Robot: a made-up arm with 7 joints.
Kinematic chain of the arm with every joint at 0, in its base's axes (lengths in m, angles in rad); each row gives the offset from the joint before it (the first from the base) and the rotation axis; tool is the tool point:
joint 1: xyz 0 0 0.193 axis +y
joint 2: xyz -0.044 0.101 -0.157 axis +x
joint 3: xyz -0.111 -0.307 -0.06 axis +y
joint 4: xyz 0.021 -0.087 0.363 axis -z
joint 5: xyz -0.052 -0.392 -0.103 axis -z
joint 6: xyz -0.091 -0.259 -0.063 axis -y
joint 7: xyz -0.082 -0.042 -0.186 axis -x
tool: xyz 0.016 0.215 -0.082
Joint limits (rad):
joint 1: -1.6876..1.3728
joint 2: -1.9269..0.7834
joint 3: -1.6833..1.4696
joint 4: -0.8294..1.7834
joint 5: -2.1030..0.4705
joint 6: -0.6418..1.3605
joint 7: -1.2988..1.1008
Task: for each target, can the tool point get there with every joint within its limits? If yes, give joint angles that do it. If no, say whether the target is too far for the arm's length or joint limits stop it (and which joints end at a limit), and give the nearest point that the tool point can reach.
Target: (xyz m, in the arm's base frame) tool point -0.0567 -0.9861 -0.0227
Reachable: yes | joints -0.5096 -0.4074 1.0673 -0.3681 -1.2421 -0.1795 0.7785
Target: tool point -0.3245 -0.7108 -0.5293
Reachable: yes | joints 0.4157 0.4785 -1.3049 0.1583 -0.9494 -0.0244 0.6178
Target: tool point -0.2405 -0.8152 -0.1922
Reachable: yes | joints -0.0534 0.0600 0.3305 0.1354 0.1505 0.6148 0.4402
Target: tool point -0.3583 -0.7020 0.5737
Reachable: yes | joints 0.2385 -0.6452 0.3425 0.6420 -0.2707 0.6442 0.8029
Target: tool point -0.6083 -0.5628 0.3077
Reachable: yes | joints -0.9939 -0.8752 -0.4732 0.0592 -1.2205 -0.2152 -0.4679
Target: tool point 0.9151 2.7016 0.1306
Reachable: no: too far | nearest point 0.5062 1.0106 0.3247 | short by 1.750 m
